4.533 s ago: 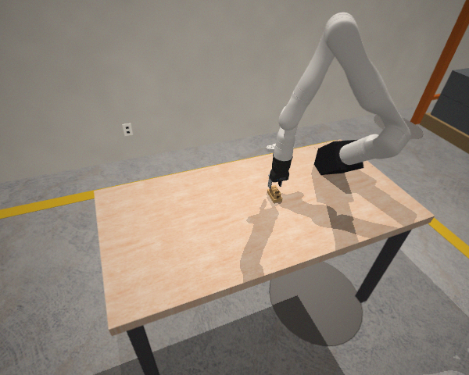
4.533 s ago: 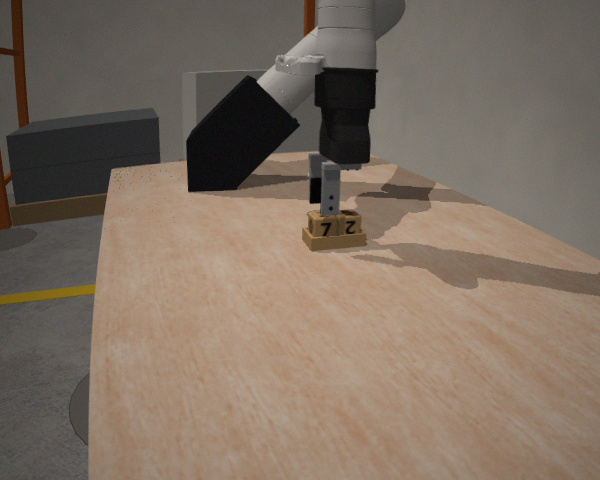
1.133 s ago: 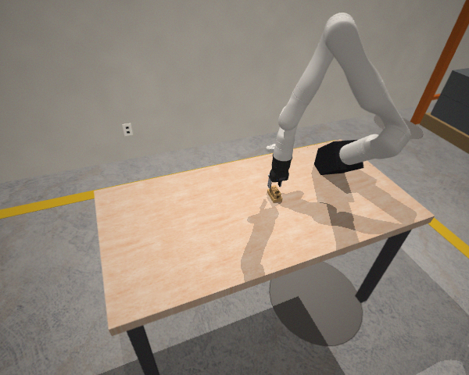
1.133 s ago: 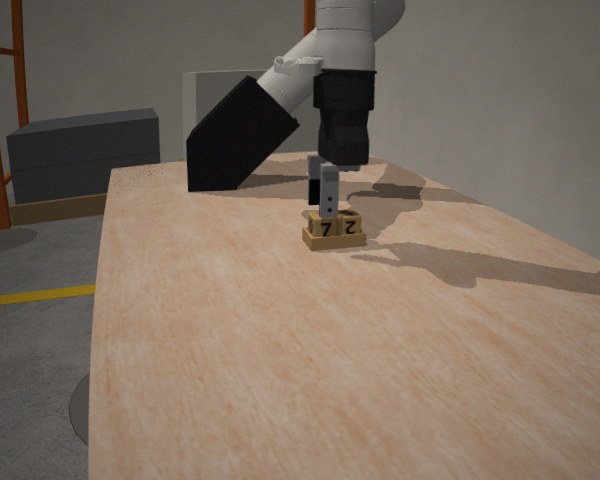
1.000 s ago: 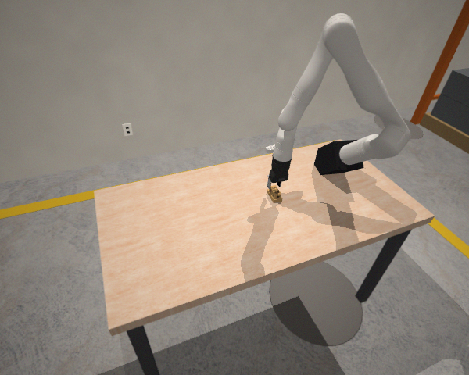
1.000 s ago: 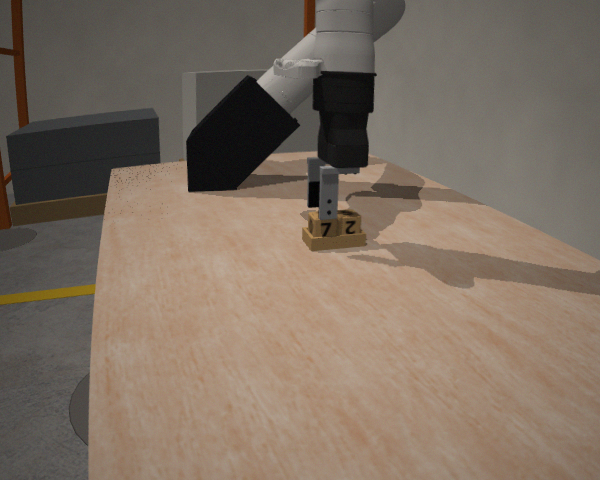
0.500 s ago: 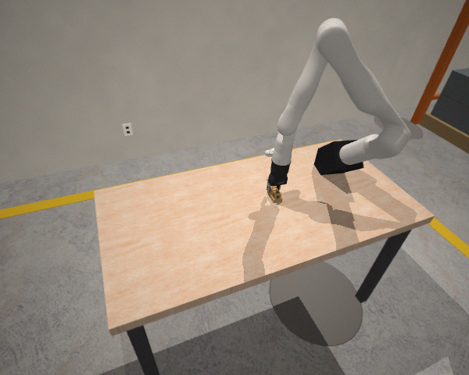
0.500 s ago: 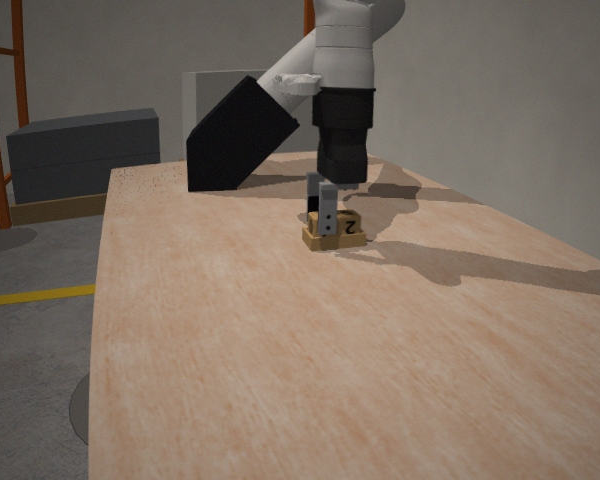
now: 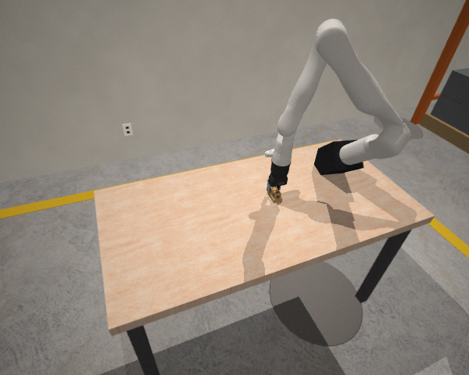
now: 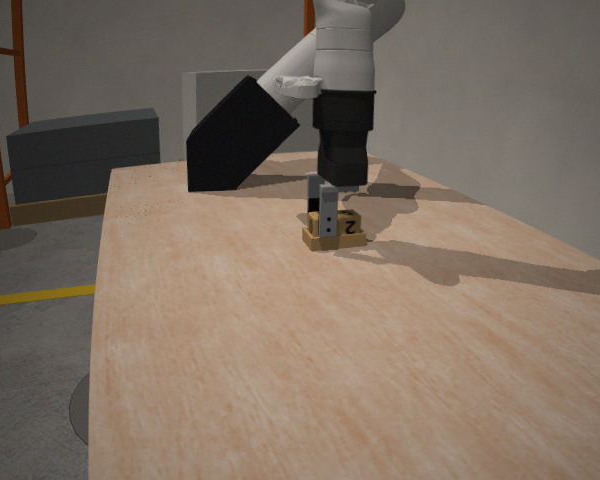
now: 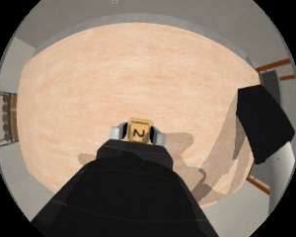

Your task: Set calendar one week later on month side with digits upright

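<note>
Right now the wooden tray is 3 cm below my hand and 2 cm to the left of it.
</note>
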